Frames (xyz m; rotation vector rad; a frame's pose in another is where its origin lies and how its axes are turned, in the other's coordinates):
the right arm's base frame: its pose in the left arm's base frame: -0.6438 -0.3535 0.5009 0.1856 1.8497 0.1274
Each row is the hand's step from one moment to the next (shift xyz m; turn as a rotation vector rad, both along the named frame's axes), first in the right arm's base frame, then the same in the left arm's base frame.
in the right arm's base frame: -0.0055 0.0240 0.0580 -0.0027 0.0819 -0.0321
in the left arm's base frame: 0.0586 0.0220 -0.0068 -0.0250 0.0801 0.0266
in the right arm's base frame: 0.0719 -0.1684 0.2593 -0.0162 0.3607 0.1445
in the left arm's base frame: 0.2185 -0.1534 -0.1717 0.1654 0.3496 0.0404
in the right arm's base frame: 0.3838 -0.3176 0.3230 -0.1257 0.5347 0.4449
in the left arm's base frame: 0.1844 -0.2402 -0.5107 0.4945 0.4969 0.0905
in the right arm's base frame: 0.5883 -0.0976 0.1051 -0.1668 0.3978 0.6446
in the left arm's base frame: -0.0674 0.0169 -0.6015 0.6890 0.3530 0.0478
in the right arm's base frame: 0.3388 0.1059 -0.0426 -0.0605 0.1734 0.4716
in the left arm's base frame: -0.1277 0.1696 -0.2877 0.4798 0.1547 -0.0445
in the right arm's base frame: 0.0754 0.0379 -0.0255 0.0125 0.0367 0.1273
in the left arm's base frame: -0.0429 0.0519 -0.0569 0.1209 0.0374 -0.0410
